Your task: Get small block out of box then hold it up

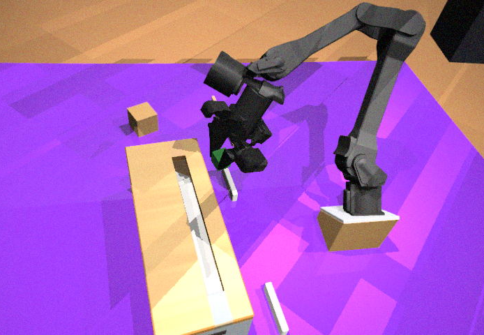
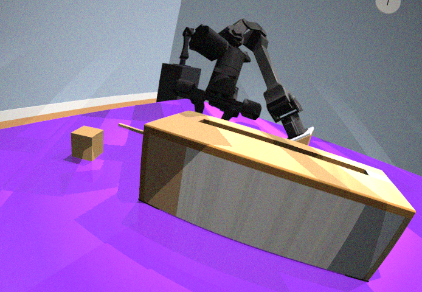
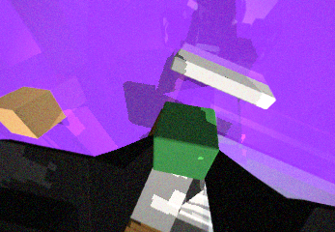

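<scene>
Right now my gripper tip is 10 mm to the left of the green block, 10 mm below it and 10 mm past it. From my gripper tip the other things lie so: long box: 180 mm to the left, 30 mm ahead, 10 mm below; thin tan stick: 220 mm to the right, 70 mm below, 20 mm behind.
</scene>
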